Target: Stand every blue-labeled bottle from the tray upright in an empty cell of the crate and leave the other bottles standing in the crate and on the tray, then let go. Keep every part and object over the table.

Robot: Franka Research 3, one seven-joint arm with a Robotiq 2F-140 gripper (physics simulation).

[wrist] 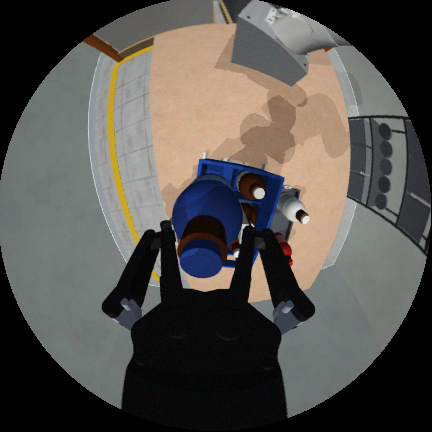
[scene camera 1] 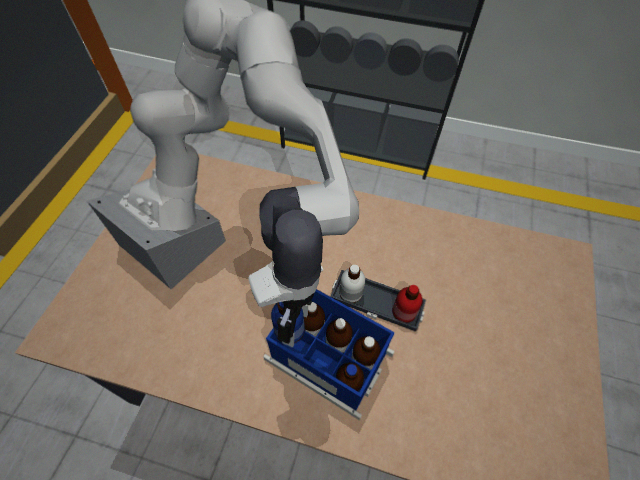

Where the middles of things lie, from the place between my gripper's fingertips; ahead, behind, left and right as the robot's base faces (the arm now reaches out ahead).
Scene:
I see the white bottle (scene camera 1: pixel 352 283) 3 cm ahead of my hand, 27 cm to the left of it and 17 cm below it. Round my hand: red bottle (scene camera 1: pixel 409 299): 21 cm ahead, 29 cm to the left, 17 cm below.

